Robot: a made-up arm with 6 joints.
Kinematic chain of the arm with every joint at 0, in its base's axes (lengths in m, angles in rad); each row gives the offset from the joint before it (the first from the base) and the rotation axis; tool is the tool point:
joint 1: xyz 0 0 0.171 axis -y
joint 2: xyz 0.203 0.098 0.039 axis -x
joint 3: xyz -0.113 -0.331 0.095 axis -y
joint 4: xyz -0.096 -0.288 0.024 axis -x
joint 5: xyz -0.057 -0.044 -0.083 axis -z
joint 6: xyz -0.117 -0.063 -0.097 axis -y
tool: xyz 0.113 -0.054 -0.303
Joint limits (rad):
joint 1: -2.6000..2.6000
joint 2: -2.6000..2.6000
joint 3: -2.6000..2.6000
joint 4: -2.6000..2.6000
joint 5: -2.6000..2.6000
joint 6: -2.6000..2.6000
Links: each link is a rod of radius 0.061 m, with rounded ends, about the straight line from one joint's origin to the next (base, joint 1, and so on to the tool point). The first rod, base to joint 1, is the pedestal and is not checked.
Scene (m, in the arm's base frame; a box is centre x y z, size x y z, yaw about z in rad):
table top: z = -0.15
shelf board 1: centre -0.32 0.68 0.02 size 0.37 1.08 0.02 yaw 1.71
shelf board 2: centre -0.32 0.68 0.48 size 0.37 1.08 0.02 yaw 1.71
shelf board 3: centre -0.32 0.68 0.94 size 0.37 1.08 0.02 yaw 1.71
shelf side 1: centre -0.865 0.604 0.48 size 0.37 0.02 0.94 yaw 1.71
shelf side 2: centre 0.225 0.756 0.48 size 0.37 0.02 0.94 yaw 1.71
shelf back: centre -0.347 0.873 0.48 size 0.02 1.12 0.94 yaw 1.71
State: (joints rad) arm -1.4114 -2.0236 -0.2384 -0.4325 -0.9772 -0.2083
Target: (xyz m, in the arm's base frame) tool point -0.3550 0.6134 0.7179
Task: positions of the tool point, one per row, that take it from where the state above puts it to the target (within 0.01 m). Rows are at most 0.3 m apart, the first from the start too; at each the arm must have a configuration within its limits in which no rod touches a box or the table.
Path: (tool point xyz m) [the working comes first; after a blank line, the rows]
Joints at the target: -1.9707 -2.0044 -0.5997 -0.2512 -0.7944 -0.5533
Straight joint move there: touches shelf board 2.

1: -0.3088 0.4732 0.2569
2: -0.2635 0.2753 0.2412
3: -0.3165 0.3134 0.4705
4: -0.3059 0.2628 0.7179
5: -0.3425 0.4366 0.7337
6: -0.3550 0.6134 0.7179

